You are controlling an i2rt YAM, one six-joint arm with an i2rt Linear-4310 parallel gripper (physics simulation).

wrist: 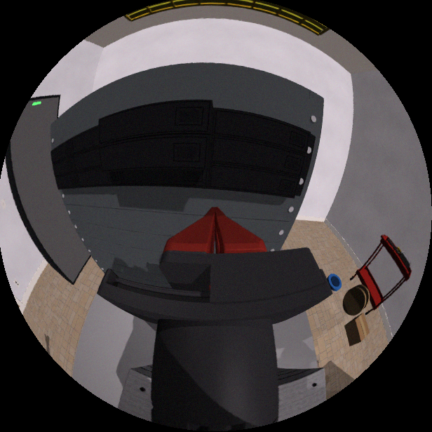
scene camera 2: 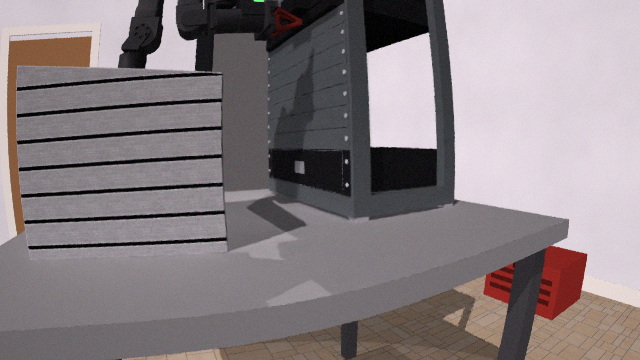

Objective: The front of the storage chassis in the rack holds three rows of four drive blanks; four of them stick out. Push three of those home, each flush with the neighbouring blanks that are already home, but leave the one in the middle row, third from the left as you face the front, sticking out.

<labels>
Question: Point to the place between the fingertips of my gripper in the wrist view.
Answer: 214,212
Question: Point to a grey rack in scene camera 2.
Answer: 319,152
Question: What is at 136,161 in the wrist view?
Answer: A grey rack.
</labels>
